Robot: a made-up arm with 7 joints.
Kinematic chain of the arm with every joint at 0, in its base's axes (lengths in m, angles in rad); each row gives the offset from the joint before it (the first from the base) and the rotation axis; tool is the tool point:
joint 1: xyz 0 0 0.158 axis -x
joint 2: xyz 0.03 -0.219 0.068 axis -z
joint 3: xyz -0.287 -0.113 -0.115 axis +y
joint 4: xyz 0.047 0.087 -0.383 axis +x
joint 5: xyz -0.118 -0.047 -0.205 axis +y
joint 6: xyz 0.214 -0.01 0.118 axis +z
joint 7: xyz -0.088 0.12 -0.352 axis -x
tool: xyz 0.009 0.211 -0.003
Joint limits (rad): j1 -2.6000..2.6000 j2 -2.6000..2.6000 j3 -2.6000..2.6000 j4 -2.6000..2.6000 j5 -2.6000..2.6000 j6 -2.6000..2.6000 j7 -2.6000..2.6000
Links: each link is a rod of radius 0.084 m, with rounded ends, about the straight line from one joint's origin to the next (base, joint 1, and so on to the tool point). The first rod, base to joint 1, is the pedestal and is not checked.
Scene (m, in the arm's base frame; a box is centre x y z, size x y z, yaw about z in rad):
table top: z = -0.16
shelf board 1: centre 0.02 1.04 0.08 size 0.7 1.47 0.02 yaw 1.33
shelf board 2: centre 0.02 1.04 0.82 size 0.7 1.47 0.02 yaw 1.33
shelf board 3: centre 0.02 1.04 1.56 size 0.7 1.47 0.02 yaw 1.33
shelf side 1: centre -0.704 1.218 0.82 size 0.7 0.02 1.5 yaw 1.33
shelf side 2: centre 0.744 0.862 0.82 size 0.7 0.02 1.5 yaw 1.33
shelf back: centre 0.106 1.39 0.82 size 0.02 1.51 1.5 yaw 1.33
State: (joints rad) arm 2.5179 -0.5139 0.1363 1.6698 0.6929 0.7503 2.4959
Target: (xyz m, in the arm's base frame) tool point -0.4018 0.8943 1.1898
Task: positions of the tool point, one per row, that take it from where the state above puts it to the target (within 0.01 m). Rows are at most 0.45 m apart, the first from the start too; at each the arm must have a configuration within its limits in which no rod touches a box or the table.
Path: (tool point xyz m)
1: -0.8191 -0.1071 0.7589
2: -0.8272 0.2042 0.9747
3: -0.6877 0.5608 1.1325
4: -0.4018 0.8943 1.1898

